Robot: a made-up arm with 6 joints.
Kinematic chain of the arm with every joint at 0, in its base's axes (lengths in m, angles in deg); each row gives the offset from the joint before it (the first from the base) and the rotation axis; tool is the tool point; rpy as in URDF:
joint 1: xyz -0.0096 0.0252 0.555 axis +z
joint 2: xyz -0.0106 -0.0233 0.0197 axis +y
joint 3: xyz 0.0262 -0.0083 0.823 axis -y
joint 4: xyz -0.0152 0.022 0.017 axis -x
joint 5: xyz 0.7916 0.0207 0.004 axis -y
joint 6: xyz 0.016 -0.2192 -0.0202 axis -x
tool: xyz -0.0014 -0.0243 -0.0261 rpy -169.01 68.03 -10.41
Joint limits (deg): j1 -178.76..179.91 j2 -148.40..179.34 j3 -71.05..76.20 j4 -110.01..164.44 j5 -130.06..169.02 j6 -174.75..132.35
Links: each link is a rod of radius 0.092 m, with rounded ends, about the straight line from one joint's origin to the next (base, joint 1, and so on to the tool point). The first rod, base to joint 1, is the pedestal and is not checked.
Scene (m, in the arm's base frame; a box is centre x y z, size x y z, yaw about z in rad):
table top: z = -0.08
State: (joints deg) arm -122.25 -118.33 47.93 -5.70 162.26 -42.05
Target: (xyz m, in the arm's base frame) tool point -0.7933 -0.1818 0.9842
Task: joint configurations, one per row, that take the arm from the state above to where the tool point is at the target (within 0.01 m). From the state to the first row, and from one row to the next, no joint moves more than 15 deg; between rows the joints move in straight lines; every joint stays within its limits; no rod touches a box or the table.
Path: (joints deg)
1: -108.77 -118.32 39.77 -7.60 162.62 -41.42
2: -95.30 -118.31 31.61 -9.49 162.98 -40.79
3: -81.82 -118.29 23.45 -11.39 163.33 -40.16
4: -68.35 -118.28 15.29 -13.29 163.69 -39.52
5: -54.87 -118.27 7.13 -15.19 164.05 -38.89
6: -41.40 -118.26 -1.03 -17.08 164.41 -38.26
7: -27.92 -118.24 -9.19 -18.98 164.77 -37.63
8: -14.44 -118.23 -17.35 -20.88 165.12 -37.00
9: -0.97 -118.22 -25.51 -22.77 165.48 -36.37

